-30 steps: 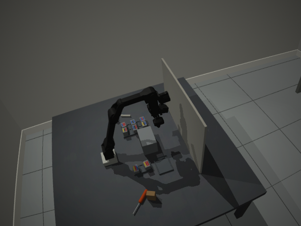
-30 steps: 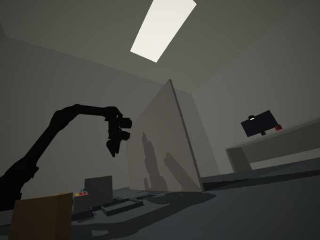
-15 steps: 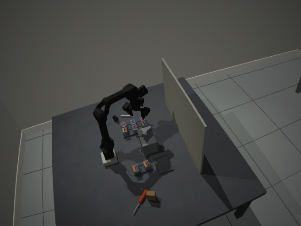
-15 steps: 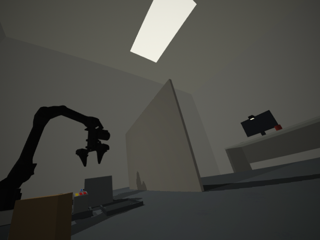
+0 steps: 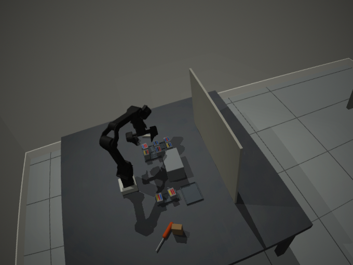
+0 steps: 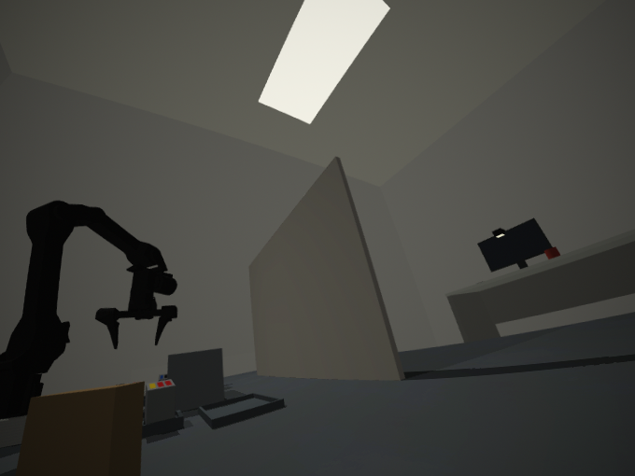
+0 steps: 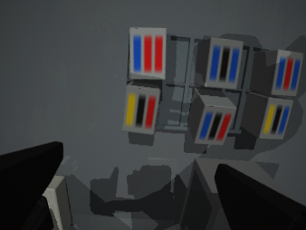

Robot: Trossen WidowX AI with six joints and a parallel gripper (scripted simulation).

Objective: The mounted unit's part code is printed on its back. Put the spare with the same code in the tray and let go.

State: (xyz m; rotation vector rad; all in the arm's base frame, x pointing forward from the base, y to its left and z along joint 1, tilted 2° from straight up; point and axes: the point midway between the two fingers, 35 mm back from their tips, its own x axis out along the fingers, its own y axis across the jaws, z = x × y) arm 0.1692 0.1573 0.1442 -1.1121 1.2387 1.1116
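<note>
My gripper tip is 100 mm above the grey spare block and 10 mm to the right of it. The rest, counted from my gripper tip: grey mounted unit (150 mm to the right, 120 mm ahead, 90 mm below); shallow dark tray (360 mm to the right, 150 mm ahead, 130 mm below); upright panel (370 mm ahead, 180 mm to the right, 90 mm above).
</note>
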